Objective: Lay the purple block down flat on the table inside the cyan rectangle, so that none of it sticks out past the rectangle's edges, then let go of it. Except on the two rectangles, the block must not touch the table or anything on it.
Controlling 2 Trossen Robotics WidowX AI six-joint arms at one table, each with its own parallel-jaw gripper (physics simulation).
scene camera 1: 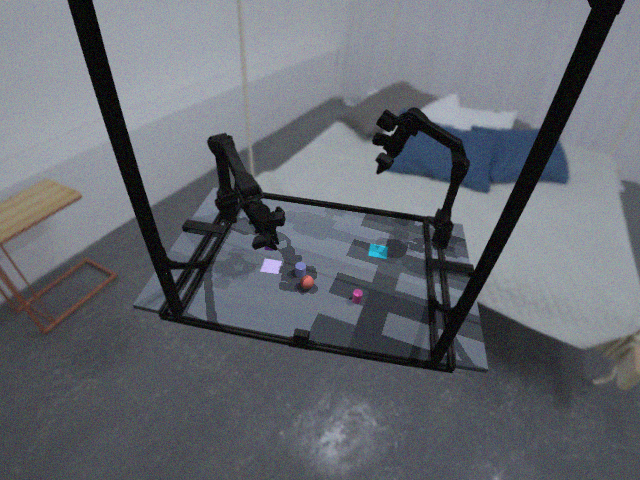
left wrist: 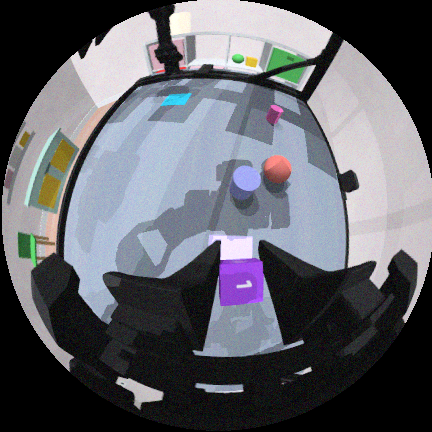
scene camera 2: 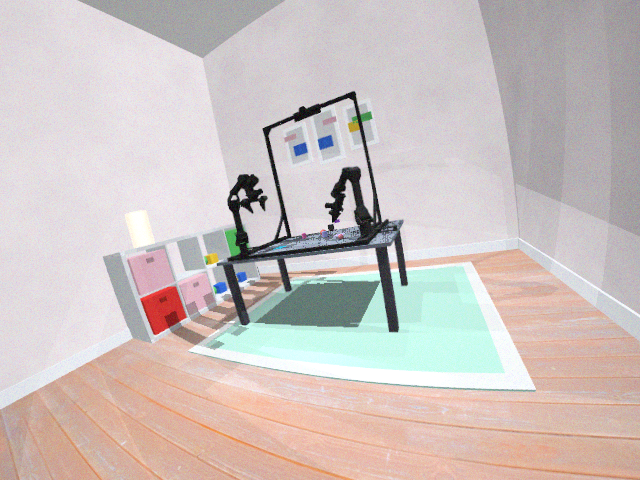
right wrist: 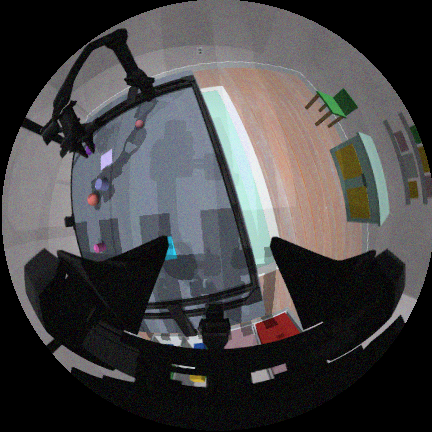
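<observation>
The purple block is between the fingers of my left gripper, which is shut on it and holds it above the table. A white mark shows on its face in the left wrist view. The lavender rectangle lies on the table, partly hidden by block and finger in the left wrist view. The cyan rectangle lies toward the right arm's side. My right gripper is open, empty and high.
A blue-violet cylinder stands beside a red ball. A magenta cylinder stands farther off. A small pink ball lies near the left arm's base. Black rails frame the table.
</observation>
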